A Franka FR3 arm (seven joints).
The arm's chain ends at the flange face. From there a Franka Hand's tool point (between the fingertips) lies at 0.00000 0.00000 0.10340 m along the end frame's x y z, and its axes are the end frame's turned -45 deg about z.
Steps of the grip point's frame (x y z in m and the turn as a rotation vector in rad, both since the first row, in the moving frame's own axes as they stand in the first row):
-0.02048 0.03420 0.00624 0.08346 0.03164 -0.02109
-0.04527 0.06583 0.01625 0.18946 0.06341 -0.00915
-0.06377 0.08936 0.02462 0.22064 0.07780 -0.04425
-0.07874 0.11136 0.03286 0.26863 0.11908 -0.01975
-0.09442 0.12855 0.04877 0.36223 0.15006 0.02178
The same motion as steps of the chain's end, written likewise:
0.01357 0.04703 0.00665 0.08139 -0.03664 -0.02109
0.02378 0.09688 0.01831 0.17881 -0.08913 -0.00915
0.02892 0.12966 0.02744 0.21103 -0.10100 -0.04425
0.03412 0.16225 0.03729 0.27415 -0.10575 -0.01975
0.03885 0.19433 0.05662 0.36224 -0.15003 0.02178

